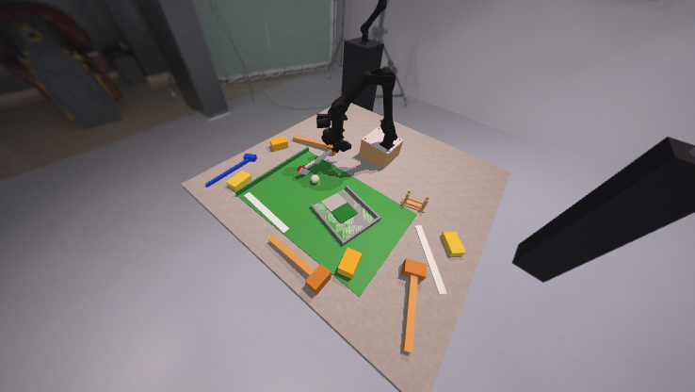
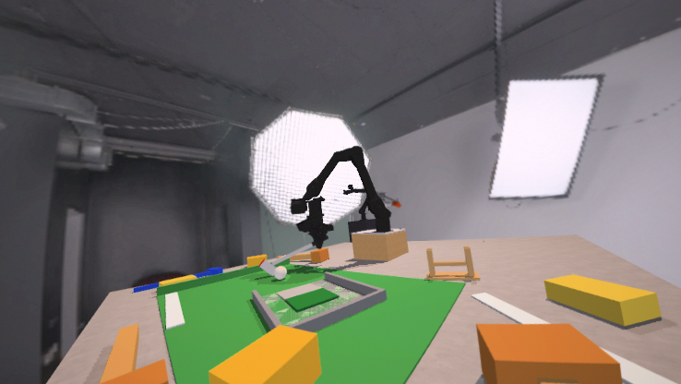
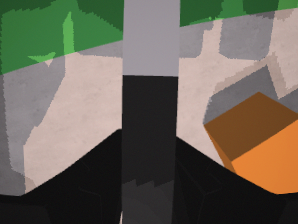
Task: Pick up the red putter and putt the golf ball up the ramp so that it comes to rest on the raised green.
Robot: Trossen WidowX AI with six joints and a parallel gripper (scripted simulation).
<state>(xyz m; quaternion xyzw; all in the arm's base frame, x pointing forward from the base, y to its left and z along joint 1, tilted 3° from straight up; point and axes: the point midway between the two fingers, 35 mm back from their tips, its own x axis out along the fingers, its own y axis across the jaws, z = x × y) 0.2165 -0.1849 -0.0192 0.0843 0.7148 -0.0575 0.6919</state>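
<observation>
The red putter lies 10 cm ahead of my gripper tip and 2 cm to the right of it. The rest, counted from my gripper tip: green mat 26 cm ahead, 19 cm to the left, 7 cm below; white golf ball 20 cm ahead, 4 cm to the left, 4 cm below; green wall 29 cm ahead, 17 cm to the right, 5 cm below.
</observation>
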